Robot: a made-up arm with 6 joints.
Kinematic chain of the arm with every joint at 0, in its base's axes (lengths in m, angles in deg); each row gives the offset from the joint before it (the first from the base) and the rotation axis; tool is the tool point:
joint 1: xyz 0 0 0.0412 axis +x
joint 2: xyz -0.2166 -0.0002 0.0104 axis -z
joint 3: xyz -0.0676 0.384 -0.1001 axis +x
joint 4: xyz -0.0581 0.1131 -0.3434 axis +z
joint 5: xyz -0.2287 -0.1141 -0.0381 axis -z
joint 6: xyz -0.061 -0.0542 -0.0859 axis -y
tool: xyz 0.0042 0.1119 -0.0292
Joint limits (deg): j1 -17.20..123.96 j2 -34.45..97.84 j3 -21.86..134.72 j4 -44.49..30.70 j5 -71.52..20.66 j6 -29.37..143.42
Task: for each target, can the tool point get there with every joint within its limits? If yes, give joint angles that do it. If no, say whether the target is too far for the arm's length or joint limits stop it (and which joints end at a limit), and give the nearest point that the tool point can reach.
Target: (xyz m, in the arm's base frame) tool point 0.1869 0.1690 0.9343
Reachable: yes | joints 93.59 51.72 70.73 -4.77 -42.49 4.24
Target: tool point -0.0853 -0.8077 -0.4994
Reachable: no: joint limits stop it (at a limit: joint 1, joint 2, joint 3, joint 4, joint 5, joint 6) | nearest point -0.4847 -0.2845 -0.3737 | short by 0.670 m
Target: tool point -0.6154 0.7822 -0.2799
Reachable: yes | joints 13.65 1.93 29.06 -2.44 -16.12 12.94
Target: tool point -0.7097 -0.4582 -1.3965
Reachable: no: too far | nearest point -0.7925 -0.0424 -0.6301 | short by 0.876 m
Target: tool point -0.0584 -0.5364 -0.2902
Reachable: no: joint limits stop it (at a limit: joint 1, joint 2, joint 3, joint 4, joint 5, joint 6) | nearest point -0.4847 -0.2845 -0.3737 | short by 0.502 m
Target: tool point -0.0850 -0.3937 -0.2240
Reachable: no: joint limits stop it (at a limit: joint 1, joint 2, joint 3, joint 4, joint 5, joint 6) | nearest point -0.4847 -0.2845 -0.3737 | short by 0.441 m
